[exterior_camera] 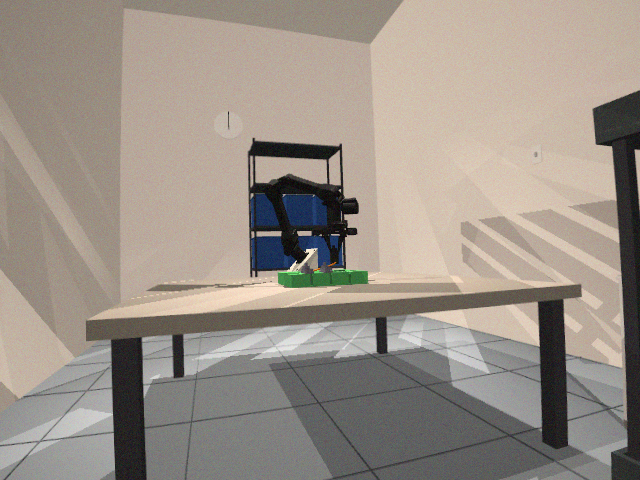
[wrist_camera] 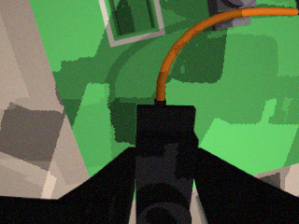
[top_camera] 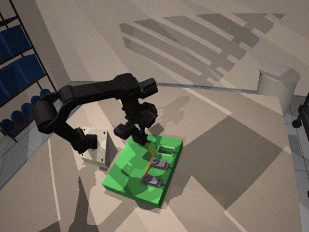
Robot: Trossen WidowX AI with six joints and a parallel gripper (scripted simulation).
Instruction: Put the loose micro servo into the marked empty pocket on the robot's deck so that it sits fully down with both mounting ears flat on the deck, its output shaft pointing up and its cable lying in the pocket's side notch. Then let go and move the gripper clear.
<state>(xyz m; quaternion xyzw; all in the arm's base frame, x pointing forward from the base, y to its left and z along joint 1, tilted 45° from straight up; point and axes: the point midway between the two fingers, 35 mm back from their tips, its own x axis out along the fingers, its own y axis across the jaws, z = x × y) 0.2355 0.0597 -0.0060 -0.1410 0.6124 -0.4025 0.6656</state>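
The green deck lies 10 cm below my gripper tip, 7 cm to the right of it and 2 cm behind it.
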